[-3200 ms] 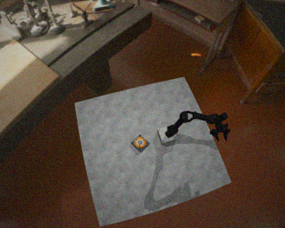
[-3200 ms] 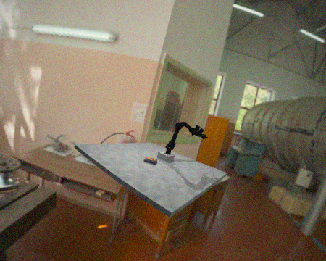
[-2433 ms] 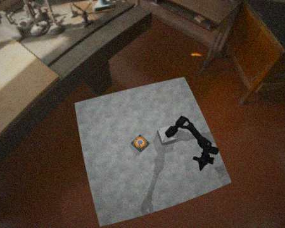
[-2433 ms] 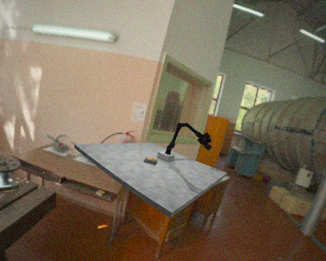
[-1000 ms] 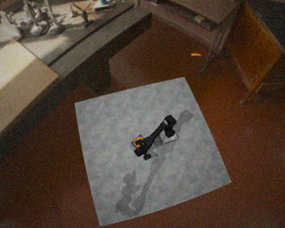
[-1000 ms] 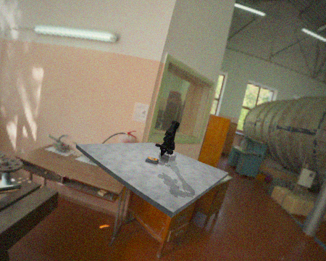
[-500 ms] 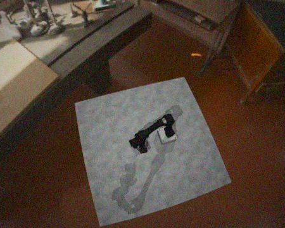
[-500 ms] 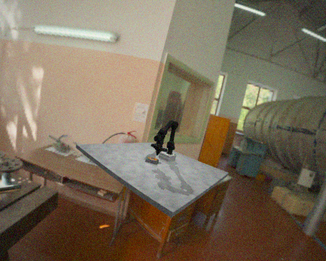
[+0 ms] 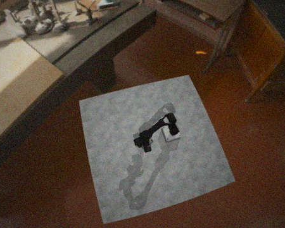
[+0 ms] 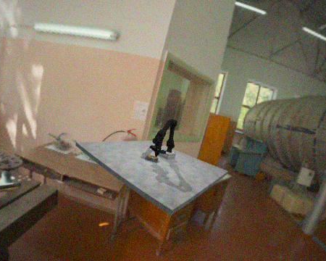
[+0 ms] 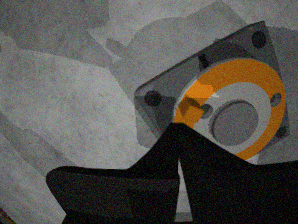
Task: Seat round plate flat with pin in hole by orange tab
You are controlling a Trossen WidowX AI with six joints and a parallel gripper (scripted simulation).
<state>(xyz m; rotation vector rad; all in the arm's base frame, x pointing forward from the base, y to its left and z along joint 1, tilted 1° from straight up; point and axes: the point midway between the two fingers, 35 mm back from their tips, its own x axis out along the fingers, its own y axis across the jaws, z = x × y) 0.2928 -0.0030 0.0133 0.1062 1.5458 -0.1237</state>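
Right now the round plate is 30 mm to the right of my gripper tip and 10 mm below it.
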